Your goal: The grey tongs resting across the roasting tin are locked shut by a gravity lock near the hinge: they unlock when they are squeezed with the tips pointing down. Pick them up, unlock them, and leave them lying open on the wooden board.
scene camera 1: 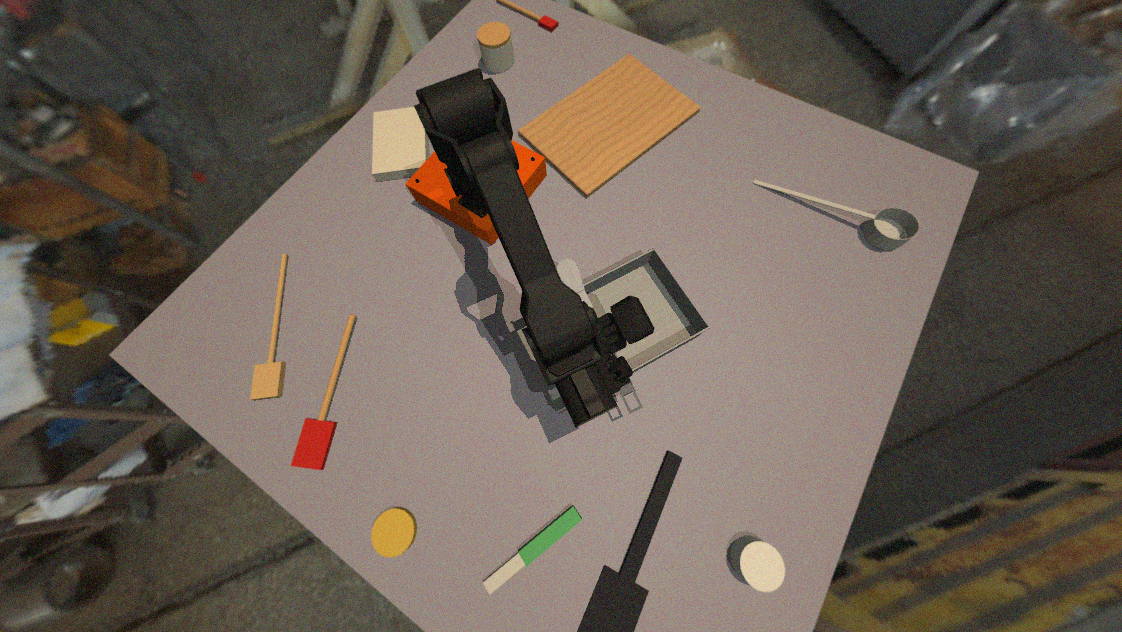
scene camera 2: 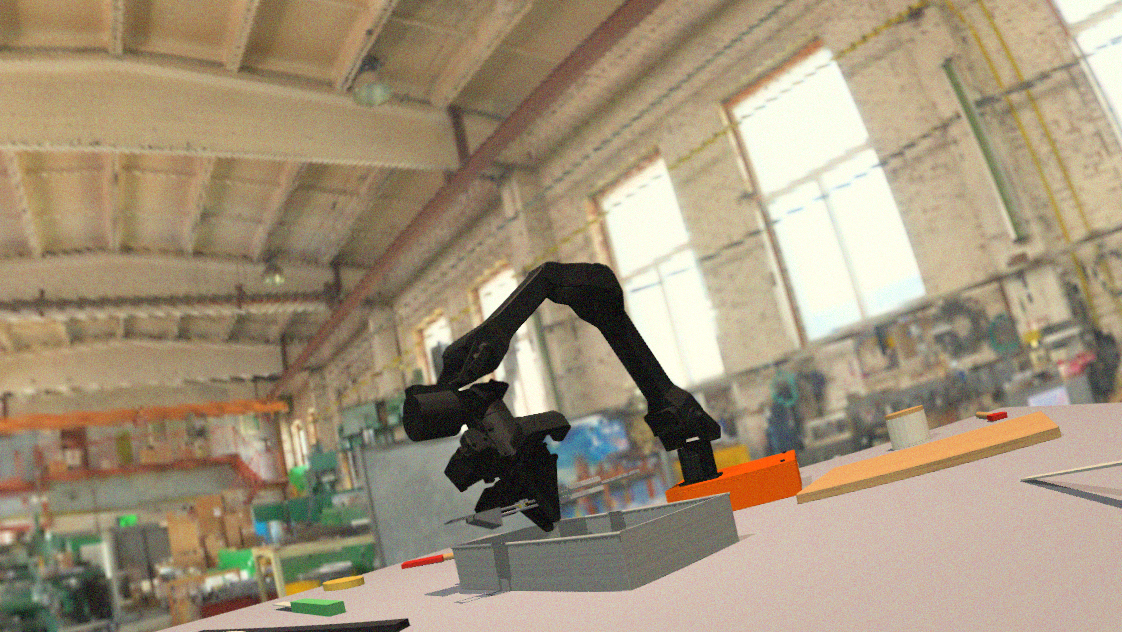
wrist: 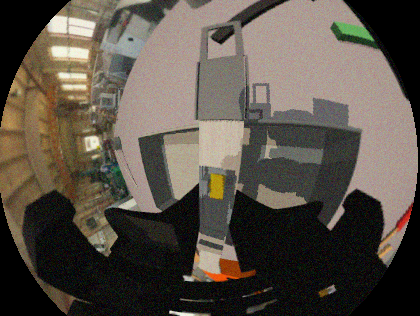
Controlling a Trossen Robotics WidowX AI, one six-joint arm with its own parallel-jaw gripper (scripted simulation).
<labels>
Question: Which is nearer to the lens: the cream block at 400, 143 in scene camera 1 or the yellow disc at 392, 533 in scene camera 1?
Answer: The yellow disc.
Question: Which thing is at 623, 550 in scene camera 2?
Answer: A grey roasting tin.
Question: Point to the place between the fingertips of the gripper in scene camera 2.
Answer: At 553, 526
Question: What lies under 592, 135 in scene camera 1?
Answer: A wooden board.
</labels>
